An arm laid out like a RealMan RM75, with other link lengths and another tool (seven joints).
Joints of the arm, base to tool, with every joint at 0 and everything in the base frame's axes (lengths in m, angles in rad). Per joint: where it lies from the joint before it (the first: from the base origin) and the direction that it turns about. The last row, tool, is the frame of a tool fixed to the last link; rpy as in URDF.
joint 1: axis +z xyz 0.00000 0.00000 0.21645
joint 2: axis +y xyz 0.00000 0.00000 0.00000
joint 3: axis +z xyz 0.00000 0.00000 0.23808
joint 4: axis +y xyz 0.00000 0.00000 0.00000
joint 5: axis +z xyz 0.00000 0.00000 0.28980
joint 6: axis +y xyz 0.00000 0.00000 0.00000
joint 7: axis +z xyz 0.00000 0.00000 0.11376
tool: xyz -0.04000 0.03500 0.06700 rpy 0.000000 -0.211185 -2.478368
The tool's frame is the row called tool.
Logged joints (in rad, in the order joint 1, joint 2, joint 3, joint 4, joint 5, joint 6, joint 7), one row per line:
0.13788 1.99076 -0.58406 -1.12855 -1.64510 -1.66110 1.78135
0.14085 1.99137 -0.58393 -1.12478 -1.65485 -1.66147 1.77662
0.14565 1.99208 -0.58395 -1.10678 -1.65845 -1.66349 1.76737
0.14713 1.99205 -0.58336 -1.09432 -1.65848 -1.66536 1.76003
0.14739 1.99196 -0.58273 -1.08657 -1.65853 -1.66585 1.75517
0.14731 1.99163 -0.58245 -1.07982 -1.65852 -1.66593 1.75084
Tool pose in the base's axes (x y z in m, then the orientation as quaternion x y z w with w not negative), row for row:
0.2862 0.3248 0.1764 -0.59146 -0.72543 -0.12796 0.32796
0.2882 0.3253 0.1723 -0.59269 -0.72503 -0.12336 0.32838
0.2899 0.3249 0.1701 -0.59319 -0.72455 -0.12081 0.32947
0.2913 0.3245 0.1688 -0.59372 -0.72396 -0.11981 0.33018
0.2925 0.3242 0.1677 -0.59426 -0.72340 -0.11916 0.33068
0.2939 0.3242 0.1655 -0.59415 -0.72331 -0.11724 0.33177
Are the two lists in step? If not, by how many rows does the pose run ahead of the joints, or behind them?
The pose runs 1 row ahead of the joints: the pose in row i belongs to the joints in row i + 1.
